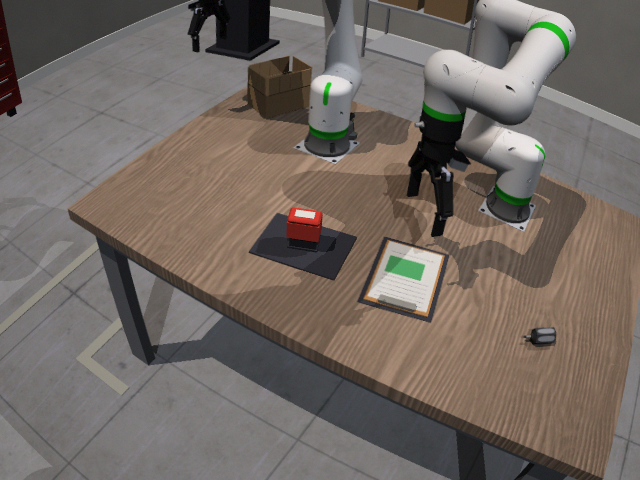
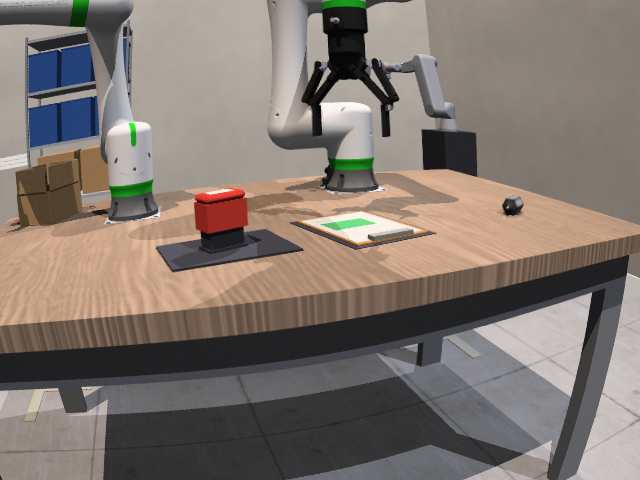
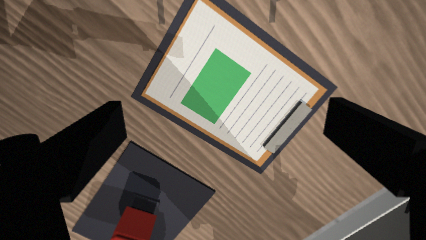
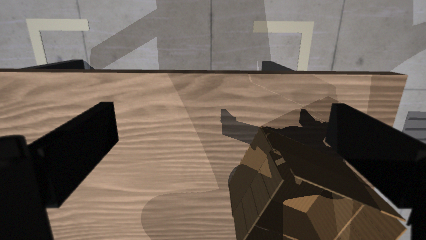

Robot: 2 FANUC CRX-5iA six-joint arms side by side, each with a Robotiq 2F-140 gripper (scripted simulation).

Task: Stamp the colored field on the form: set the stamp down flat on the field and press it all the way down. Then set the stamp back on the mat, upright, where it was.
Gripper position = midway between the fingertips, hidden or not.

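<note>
My left gripper (image 1: 424, 214) shares the frame with a dark mat (image 1: 334, 246) and a cardboard box (image 1: 290, 92). The left gripper (image 2: 351, 135) and the mat (image 2: 181, 256) are both visible again from a second view. The left gripper is visible at (image 3: 225, 117); the box is out of frame in image 3. My right gripper (image 4: 222, 122) appears with the box (image 4: 279, 181), while the mat is out of frame in image 4.
</note>
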